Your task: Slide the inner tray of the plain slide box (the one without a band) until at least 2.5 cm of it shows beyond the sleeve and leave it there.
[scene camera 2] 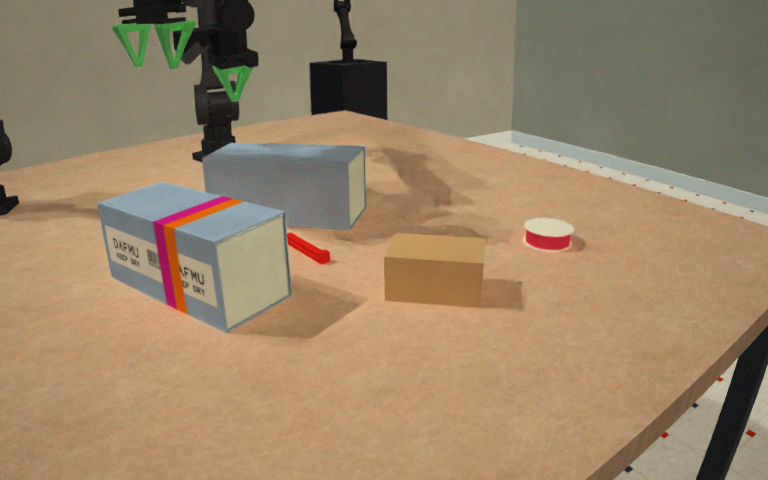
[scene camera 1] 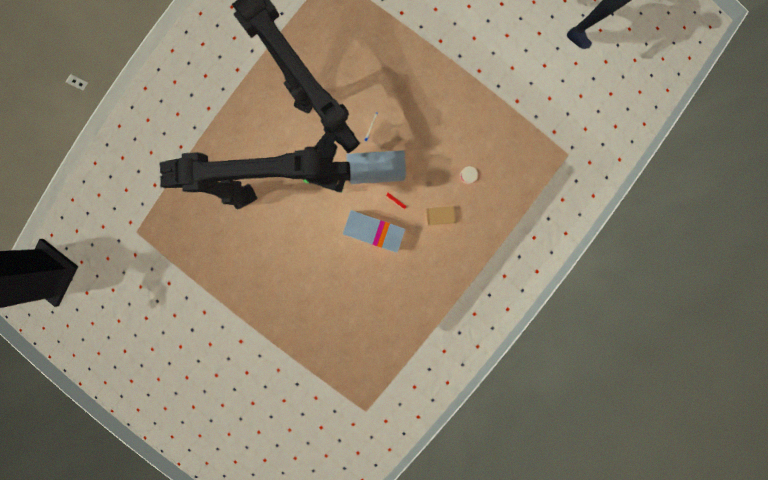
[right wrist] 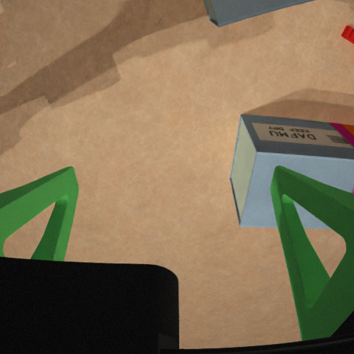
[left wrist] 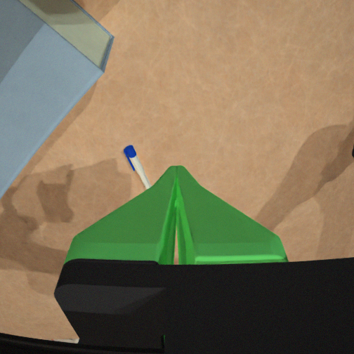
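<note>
The plain blue slide box lies on the table, behind the banded one in scene camera 2. Its pale tray end looks about flush with the sleeve rim; no tray length shows beyond it. Part of the other end shows in the right wrist view, with no clear tray projection. My left gripper is shut and empty, above the table behind and beside the plain box, apart from it. My right gripper is open and empty, raised above the table beside the banded box.
The banded blue box stands in front of the plain one. A red bar, a tan block and a round red-and-white tin lie around. A blue-capped white pen lies beside the plain box.
</note>
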